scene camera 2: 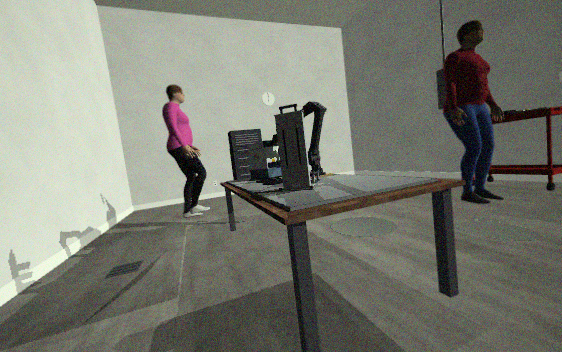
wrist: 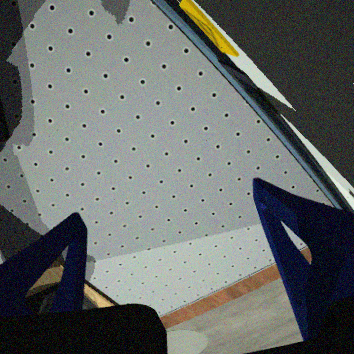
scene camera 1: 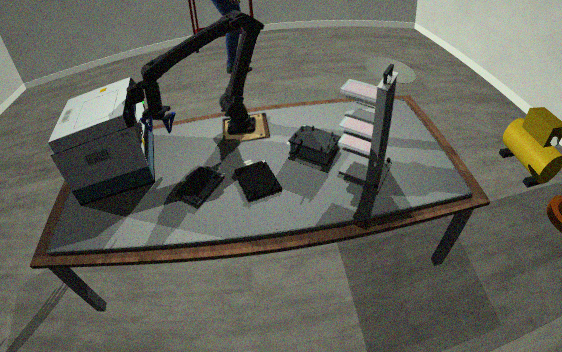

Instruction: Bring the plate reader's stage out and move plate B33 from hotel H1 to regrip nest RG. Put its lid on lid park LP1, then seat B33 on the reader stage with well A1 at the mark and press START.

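Frame: origin at the arm's base, x back, y up, z left, level; metres.
Seen in the pictures: gripper, fingertip midpoint: (wrist: 165,204) (scene camera 1: 160,131); arm's base, link origin: (scene camera 1: 242,126).
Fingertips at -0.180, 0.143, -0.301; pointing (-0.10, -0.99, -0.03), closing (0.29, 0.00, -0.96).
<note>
Pixels of each thing's top centre, then the offset from my fingertips to it, as dx, dy, dz. "pt": a spot on its surface instead.
- grey plate reader, top centre: (scene camera 1: 92,105) (scene camera 2: 271,141) -0.018, +0.184, -0.261
- yellow strip, surface spot: (wrist: 210,29) pt -0.067, +0.018, -0.054
- top plate, top centre: (scene camera 1: 363,88) -0.104, +0.180, +0.738
- lower plate, top centre: (scene camera 1: 358,140) -0.104, -0.033, +0.738
The white and grey plate reader (scene camera 1: 102,160) (scene camera 2: 244,155) stands at the table's left end; an extended stage cannot be made out. My gripper (scene camera 1: 159,121) (wrist: 165,204) is open and empty, with blue fingers. It hangs close beside the reader's front face, above the table. In the wrist view, a yellow strip (wrist: 210,29) on the reader lies beyond the fingers at the upper right. The plate hotel (scene camera 1: 381,130) (scene camera 2: 292,150) stands at the right, holding pink-white plates, including a top plate (scene camera 1: 359,91) and a lower plate (scene camera 1: 356,145). Labels for B33, H1, RG and LP1 are unreadable.
Two low black holders (scene camera 1: 200,186) (scene camera 1: 258,181) sit mid-table. A dark raised stand with posts (scene camera 1: 314,145) sits between them and the hotel. The arm's base plate (scene camera 1: 262,126) is at the far table edge. People stand beyond the table.
</note>
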